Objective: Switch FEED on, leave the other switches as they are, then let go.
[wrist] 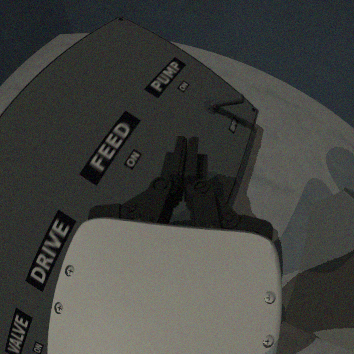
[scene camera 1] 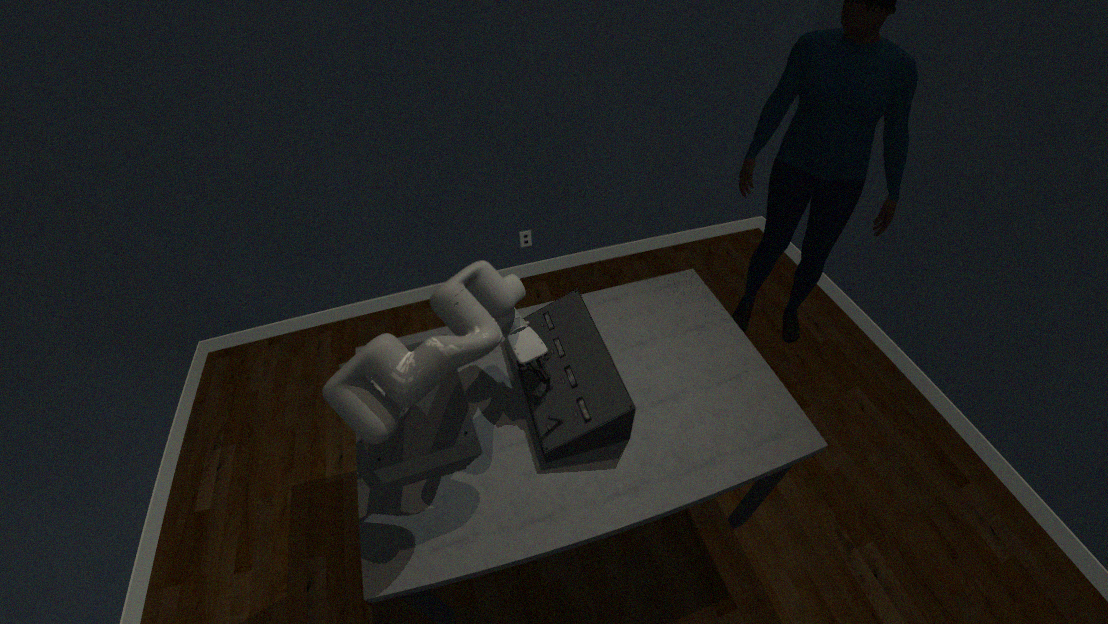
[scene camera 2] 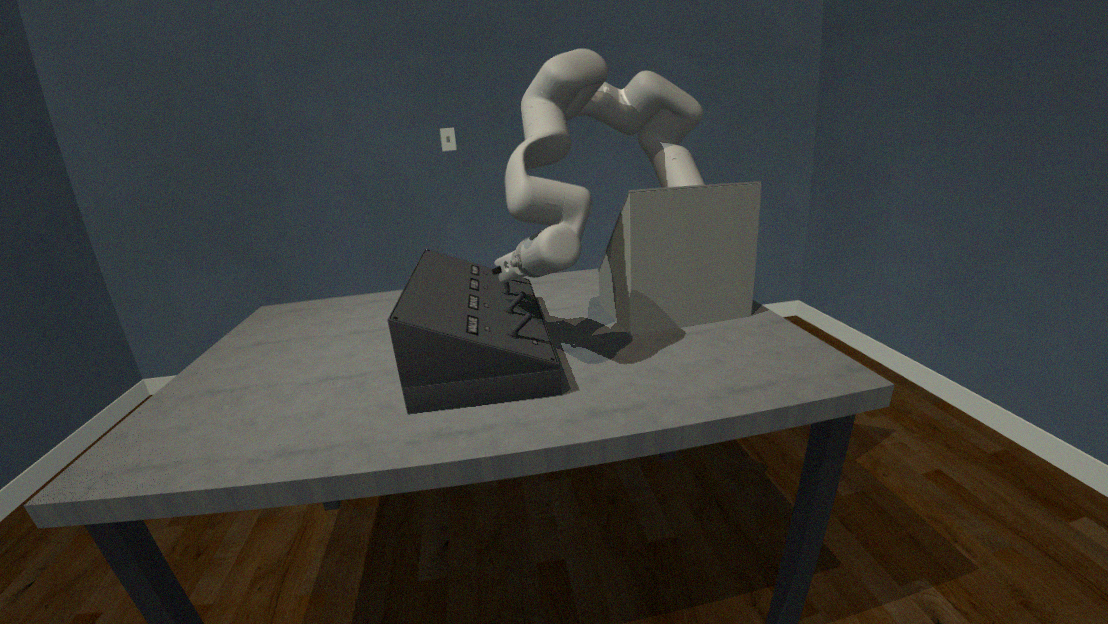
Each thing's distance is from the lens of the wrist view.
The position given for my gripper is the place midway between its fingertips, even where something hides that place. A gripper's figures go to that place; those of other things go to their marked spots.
my gripper (wrist: 187,150): 14 cm
dark sloped switch panel (wrist: 92,127): 19 cm
